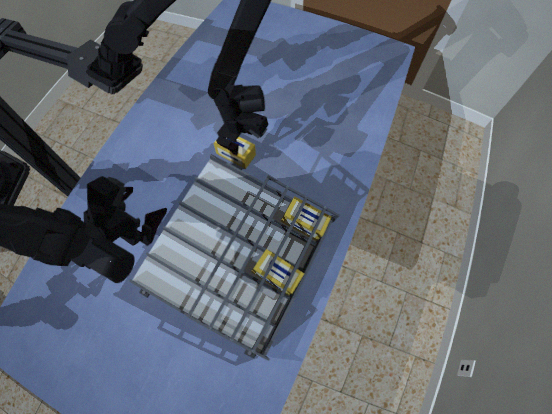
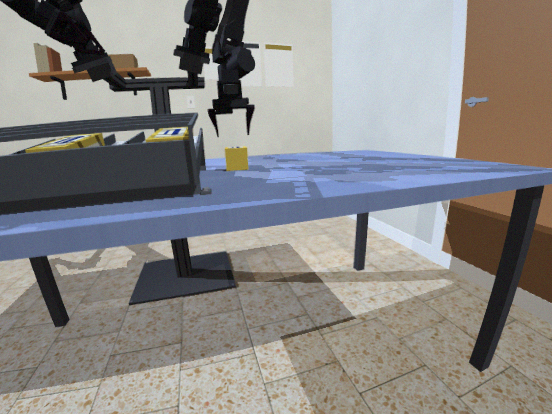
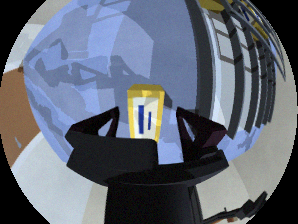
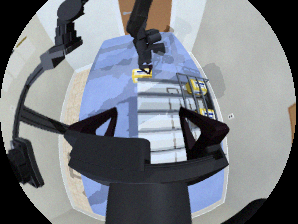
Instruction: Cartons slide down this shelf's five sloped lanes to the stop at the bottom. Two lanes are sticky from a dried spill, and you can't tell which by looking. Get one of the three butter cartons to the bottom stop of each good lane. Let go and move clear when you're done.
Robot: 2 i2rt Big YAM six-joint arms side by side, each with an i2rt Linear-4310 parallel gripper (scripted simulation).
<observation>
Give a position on a butter carton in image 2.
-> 86, 140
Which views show the right gripper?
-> Image 1, image 2 and image 4 only.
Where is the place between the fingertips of the right gripper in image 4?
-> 148, 110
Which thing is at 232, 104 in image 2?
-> The left gripper.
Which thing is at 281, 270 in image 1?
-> A butter carton.
</observation>
